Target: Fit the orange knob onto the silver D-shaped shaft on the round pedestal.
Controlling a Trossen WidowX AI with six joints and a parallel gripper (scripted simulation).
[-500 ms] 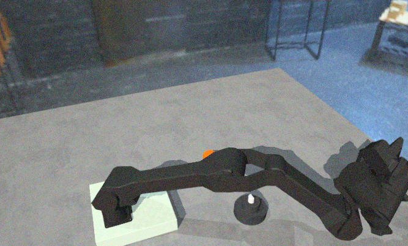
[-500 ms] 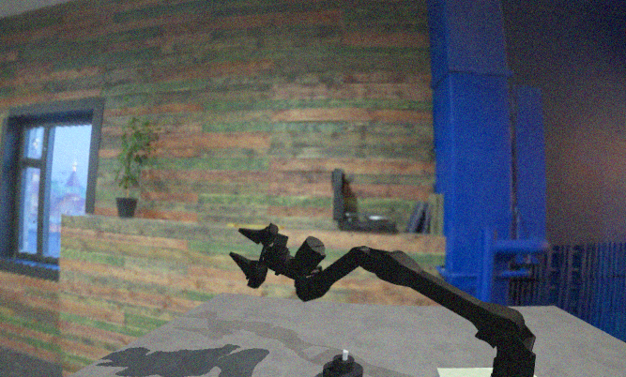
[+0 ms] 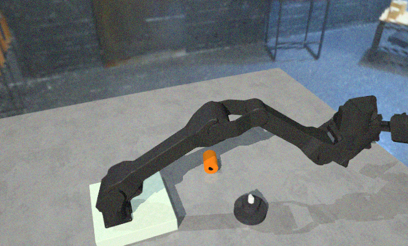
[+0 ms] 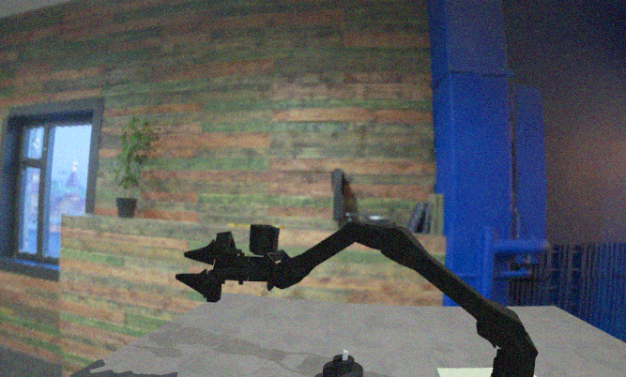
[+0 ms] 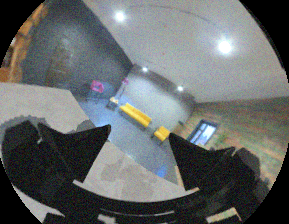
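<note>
Now: gripper tip 400 mm past the orange knob, 220 mm to the right of it and 200 mm above it. The rest, counted from my gripper tip: round black pedestal 380 mm behind, 10 mm to the left, 190 mm below.
</note>
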